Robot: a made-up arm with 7 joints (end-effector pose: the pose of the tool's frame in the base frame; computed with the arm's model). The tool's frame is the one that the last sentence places. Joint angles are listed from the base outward.
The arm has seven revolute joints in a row. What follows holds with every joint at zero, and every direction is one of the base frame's. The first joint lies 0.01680 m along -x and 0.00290 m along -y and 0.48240 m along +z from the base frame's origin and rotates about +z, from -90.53 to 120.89 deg. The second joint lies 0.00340 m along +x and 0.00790 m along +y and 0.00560 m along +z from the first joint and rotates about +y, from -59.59 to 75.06 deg. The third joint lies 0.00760 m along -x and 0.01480 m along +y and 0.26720 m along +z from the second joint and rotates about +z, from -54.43 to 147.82 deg. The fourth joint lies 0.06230 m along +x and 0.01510 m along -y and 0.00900 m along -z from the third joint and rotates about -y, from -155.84 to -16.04 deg. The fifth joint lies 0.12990 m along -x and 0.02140 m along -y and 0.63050 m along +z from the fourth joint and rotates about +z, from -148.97 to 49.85 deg. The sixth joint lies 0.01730 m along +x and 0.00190 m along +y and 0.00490 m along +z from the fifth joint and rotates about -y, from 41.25 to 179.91 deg. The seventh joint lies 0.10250 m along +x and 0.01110 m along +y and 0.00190 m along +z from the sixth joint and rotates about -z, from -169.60 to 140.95 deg. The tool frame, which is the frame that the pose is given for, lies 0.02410 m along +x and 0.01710 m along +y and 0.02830 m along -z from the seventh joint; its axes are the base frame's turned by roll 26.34, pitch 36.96 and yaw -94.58 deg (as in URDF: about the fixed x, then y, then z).
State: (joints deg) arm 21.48 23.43 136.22 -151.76 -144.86 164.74 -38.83
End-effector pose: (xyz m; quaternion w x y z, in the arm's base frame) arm -0.5113 0.1591 0.3021 0.2874 0.0092 0.2684 -0.9194
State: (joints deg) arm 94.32 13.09 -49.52 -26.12 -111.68 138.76 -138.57
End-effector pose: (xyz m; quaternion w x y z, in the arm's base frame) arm 0.1574 0.3763 1.3660 0.5218 -0.7632 -0.3810 -0.0054
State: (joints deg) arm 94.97 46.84 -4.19 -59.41 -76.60 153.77 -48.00
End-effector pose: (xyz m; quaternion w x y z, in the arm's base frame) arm -0.1130 0.9290 0.5262 0.6538 0.0513 -0.2263 0.7202
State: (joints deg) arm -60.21 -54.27 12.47 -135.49 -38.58 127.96 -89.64
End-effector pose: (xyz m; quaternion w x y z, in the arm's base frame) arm 0.3792 -0.3630 0.8969 0.8691 -0.1920 -0.0146 -0.4556
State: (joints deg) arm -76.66 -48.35 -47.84 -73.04 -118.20 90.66 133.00
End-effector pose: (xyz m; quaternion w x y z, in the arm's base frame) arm -0.5977 0.0496 1.2235 0.4197 0.4250 0.6956 -0.3992
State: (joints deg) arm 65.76 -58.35 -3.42 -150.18 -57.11 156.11 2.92
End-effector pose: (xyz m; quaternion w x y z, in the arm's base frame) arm 0.1609 0.4974 0.8029 0.7871 0.5715 -0.1336 0.1899
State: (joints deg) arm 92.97 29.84 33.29 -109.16 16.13 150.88 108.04
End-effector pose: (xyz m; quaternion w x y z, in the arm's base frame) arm -0.4554 0.6853 0.3177 0.5312 0.1891 0.2018 -0.8009
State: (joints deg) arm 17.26 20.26 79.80 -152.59 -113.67 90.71 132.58
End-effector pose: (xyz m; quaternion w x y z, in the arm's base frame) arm -0.1409 0.5303 0.1342 0.6339 0.7472 -0.1757 -0.0948
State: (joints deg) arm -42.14 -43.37 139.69 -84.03 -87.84 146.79 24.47
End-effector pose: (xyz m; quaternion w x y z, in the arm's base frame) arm -0.2498 0.8719 0.3831 0.7172 0.3199 -0.2287 0.5753
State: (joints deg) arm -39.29 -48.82 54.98 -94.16 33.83 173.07 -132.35
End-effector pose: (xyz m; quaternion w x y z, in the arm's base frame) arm 0.3736 0.4578 1.0935 0.7645 -0.0889 -0.5045 0.3912
